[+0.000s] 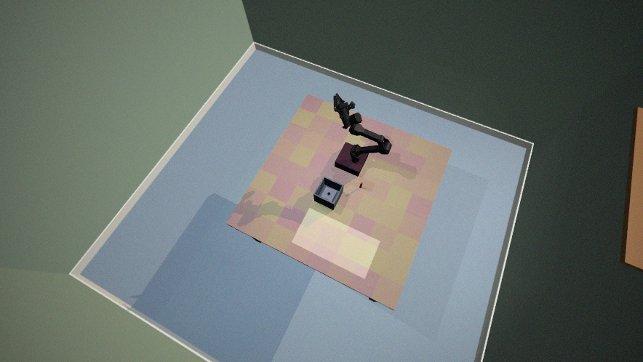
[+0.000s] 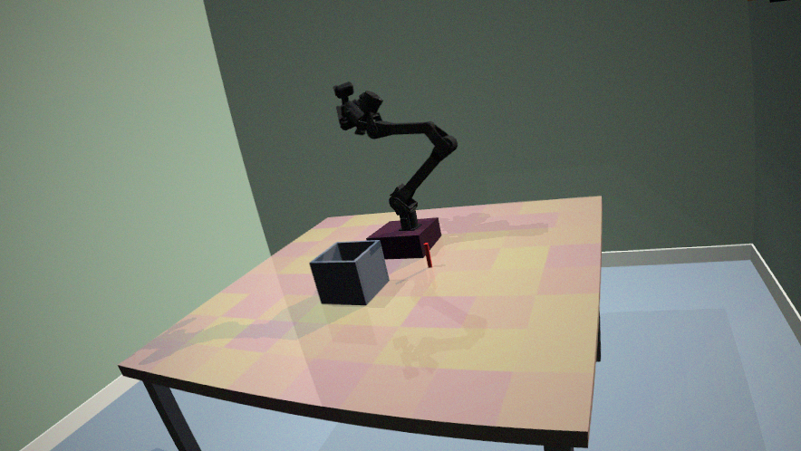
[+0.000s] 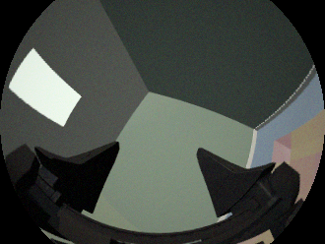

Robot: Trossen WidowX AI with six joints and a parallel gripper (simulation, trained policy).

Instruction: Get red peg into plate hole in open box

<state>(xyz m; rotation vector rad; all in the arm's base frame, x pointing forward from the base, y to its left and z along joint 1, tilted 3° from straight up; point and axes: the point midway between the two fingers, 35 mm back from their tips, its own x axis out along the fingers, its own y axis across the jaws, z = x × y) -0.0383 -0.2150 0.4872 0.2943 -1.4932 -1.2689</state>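
My gripper tip is 54 cm above the red peg, 38 cm to the right of it and 23 cm short of it. Also, from my gripper tip: plate: 53 cm below, 42 cm ahead, 22 cm to the left.
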